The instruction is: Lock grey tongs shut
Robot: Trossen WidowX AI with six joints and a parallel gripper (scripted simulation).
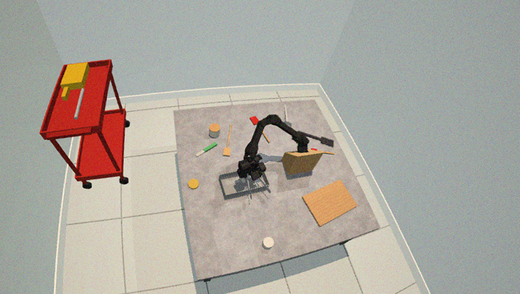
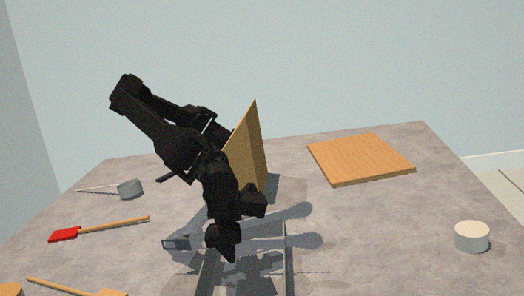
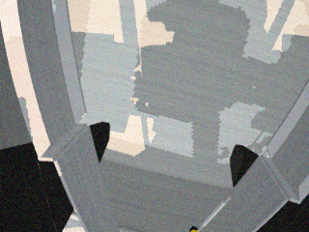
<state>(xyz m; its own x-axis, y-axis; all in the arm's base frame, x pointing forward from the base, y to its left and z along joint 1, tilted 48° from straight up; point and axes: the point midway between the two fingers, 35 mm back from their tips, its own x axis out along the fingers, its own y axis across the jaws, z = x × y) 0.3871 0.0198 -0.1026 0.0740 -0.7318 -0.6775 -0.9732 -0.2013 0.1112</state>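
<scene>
Right now my gripper tip is 20 mm short of the yellow lock piece, 20 mm to the left of it and 40 mm below it. Round my gripper tip: grey roasting tin 50 mm ahead, 40 mm to the left; then white cylinder 30 mm behind, 470 mm to the left, 10 mm below; then red spatula 160 mm behind, 450 mm to the right, 20 mm below.
</scene>
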